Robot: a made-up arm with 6 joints. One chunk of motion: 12 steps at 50 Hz.
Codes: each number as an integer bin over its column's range. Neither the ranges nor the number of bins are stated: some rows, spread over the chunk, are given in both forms.
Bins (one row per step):
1: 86 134 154 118 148 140
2: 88 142 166 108 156 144
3: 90 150 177 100 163 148
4: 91 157 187 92 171 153
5: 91 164 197 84 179 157
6: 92 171 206 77 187 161
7: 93 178 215 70 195 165
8: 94 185 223 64 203 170
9: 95 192 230 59 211 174
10: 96 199 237 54 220 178
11: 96 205 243 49 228 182
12: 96 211 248 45 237 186
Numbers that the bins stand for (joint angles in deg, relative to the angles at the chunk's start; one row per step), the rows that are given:
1: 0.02 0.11 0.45 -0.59 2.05 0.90
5: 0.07 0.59 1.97 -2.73 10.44 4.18
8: 0.11 0.92 2.90 -3.99 16.94 6.68
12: 0.13 1.33 3.78 -5.18 26.14 9.75
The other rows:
2: 0.04 0.24 0.87 -1.22 4.21 1.67
3: 0.06 0.37 1.26 -1.72 6.11 2.44
4: 0.07 0.48 1.62 -2.23 8.27 3.41
6: 0.09 0.70 2.29 -3.17 12.60 4.95
7: 0.10 0.81 2.61 -3.61 14.77 5.71
9: 0.12 1.03 3.14 -4.30 19.10 7.45
10: 0.13 1.14 3.39 -4.62 21.54 8.22
11: 0.13 1.24 3.60 -4.93 23.70 8.99

